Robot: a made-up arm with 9 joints.
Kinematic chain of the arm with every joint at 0, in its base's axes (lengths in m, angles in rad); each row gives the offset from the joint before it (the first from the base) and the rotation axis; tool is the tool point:
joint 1: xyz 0 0 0.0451 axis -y
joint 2: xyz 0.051 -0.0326 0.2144 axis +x
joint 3: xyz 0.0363 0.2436 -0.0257 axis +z
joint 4: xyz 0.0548 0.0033 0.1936 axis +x
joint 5: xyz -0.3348 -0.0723 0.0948 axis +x
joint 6: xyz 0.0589 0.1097 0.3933 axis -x
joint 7: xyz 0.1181 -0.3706 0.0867 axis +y
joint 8: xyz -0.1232 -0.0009 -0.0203 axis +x
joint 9: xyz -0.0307 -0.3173 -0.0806 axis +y
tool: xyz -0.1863 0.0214 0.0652
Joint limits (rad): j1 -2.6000..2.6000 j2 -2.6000..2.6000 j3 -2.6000..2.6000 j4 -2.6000..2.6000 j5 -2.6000..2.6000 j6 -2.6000..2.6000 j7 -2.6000..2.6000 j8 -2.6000..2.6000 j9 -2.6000..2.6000
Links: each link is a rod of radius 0.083 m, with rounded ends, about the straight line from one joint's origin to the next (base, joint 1, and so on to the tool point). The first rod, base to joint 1, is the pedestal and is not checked.
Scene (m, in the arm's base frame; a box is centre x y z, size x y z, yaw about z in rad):
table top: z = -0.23
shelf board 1: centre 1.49 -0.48 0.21 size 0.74 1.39 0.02 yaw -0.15
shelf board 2: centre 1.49 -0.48 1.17 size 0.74 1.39 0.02 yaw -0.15
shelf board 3: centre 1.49 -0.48 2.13 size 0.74 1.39 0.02 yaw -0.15
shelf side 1: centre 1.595 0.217 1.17 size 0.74 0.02 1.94 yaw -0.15
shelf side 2: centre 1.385 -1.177 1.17 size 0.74 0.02 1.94 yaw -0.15
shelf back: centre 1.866 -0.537 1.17 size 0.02 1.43 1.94 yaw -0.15
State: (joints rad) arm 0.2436 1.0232 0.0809 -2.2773 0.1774 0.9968 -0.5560 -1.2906 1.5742
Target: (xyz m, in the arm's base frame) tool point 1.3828 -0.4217 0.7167
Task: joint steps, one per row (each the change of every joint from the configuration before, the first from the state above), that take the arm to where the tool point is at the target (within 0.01 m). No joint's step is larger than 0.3 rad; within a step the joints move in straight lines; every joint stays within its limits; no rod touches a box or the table.
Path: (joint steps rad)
1: -0.2160 0.2654 -0.0986 0.0267 -0.0368 0.0509 0.0043 -0.1566 -0.0051
2: -0.2161 0.2655 -0.0987 0.0267 -0.0368 0.0509 0.0044 -0.1566 -0.0050
3: -0.2160 0.2654 -0.0986 0.0267 -0.0368 0.0509 0.0043 -0.1566 -0.0051
4: -0.2161 0.2654 -0.0987 0.0267 -0.0368 0.0509 0.0043 -0.1566 -0.0050
5: -0.2160 0.2654 -0.0986 0.0266 -0.0368 0.0510 0.0043 -0.1566 -0.0051
6: 0.0077 -0.1949 -0.0505 0.0685 0.1405 -0.0988 0.0363 0.2633 0.0476
7: 0.0078 -0.1950 -0.0504 0.0685 0.1405 -0.0987 0.0363 0.2632 0.0477
8: 0.0077 -0.1949 -0.0505 0.0686 0.1406 -0.0987 0.0363 0.2633 0.0476
9: 0.0078 -0.1949 -0.0505 0.0685 0.1405 -0.0987 0.0363 0.2632 0.0476

